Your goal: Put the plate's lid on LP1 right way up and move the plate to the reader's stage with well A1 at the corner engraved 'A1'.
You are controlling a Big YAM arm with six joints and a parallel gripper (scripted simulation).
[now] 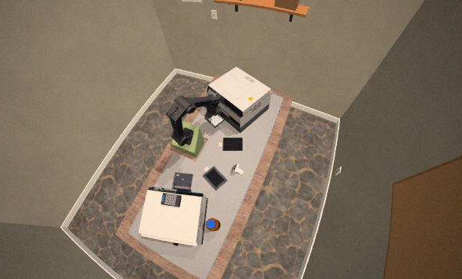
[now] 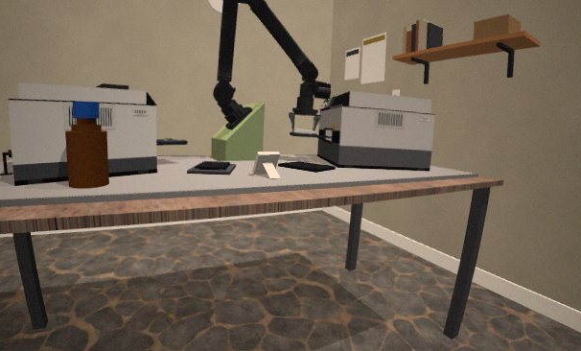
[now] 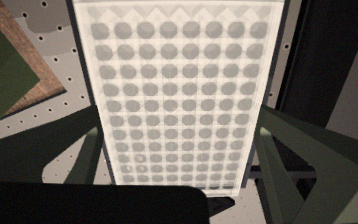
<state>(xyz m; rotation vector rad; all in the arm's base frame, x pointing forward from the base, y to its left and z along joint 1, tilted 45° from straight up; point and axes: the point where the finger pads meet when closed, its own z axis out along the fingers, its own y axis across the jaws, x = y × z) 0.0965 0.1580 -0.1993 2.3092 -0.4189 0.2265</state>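
The lidded white well plate lies right at my hand. The rest, counted from my hand: black pad 220 mm ahead, 120 mm below, 100 mm to the right; then dark lid 420 mm to the right, 220 mm ahead, 110 mm below; then grey pad 420 mm to the right, 220 mm ahead, 120 mm below.
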